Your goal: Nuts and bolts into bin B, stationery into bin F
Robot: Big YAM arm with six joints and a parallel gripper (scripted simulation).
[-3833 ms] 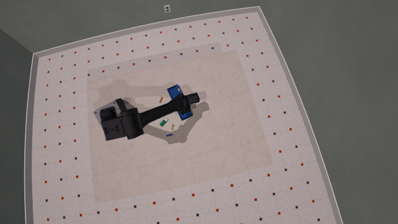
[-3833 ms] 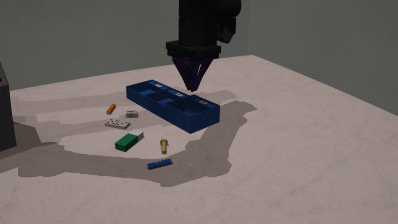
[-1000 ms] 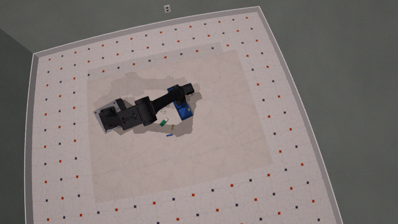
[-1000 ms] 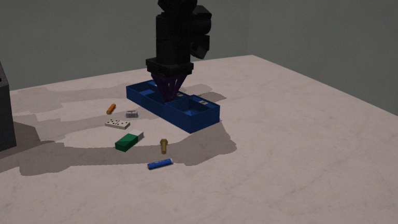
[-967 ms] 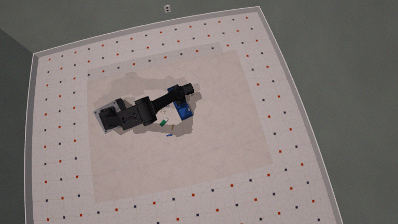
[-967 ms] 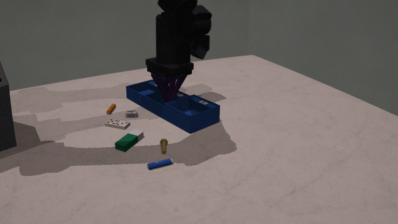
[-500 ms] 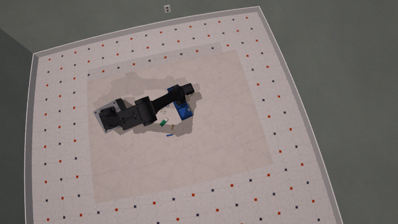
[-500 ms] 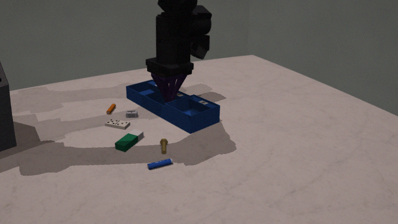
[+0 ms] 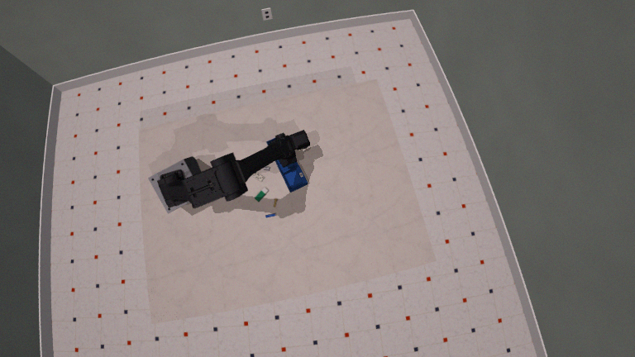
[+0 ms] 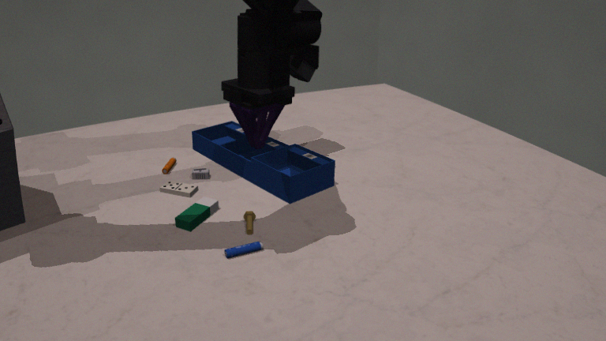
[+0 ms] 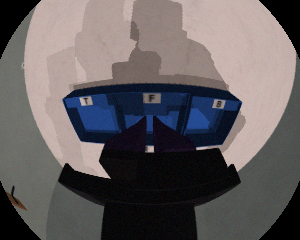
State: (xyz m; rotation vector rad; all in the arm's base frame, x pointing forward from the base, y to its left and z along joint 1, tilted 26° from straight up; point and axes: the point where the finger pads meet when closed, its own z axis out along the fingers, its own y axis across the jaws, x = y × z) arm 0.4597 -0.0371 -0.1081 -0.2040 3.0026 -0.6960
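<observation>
Right now my hand is 20 mm above the blue three-part bin. From my hand the other things lie so: white domino (140 mm behind, 30 mm below, 20 mm to the right); then orange cylinder (130 mm behind, 60 mm to the left, 30 mm below); then grey metal piece (100 mm behind, 30 mm below, 10 mm to the left).
</observation>
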